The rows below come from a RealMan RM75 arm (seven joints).
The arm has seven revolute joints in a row. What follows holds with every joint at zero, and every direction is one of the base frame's. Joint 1 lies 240.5 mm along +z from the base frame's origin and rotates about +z. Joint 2 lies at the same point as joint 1 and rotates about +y. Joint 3 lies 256.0 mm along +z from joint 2 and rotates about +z. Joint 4 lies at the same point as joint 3 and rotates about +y. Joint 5 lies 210.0 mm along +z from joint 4 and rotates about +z. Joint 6 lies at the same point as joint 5 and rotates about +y. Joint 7 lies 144.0 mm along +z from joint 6 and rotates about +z. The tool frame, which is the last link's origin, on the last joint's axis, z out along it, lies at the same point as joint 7; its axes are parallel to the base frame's.
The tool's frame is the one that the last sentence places.
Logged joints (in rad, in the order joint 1, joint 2, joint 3, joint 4, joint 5, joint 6, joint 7), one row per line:
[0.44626 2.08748 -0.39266 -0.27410 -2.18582 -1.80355 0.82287]
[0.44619 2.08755 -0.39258 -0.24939 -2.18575 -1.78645 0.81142]
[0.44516 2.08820 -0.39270 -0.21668 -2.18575 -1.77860 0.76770]
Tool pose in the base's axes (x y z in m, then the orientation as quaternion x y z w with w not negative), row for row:
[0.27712 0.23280 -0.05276 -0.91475 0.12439 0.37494 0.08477]
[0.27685 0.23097 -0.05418 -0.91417 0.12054 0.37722 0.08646]
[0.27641 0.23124 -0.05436 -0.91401 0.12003 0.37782 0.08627]
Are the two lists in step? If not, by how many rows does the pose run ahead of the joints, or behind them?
The pose runs 2 rows ahead of the joints: the pose in row i belongs to the joints in row i + 2.
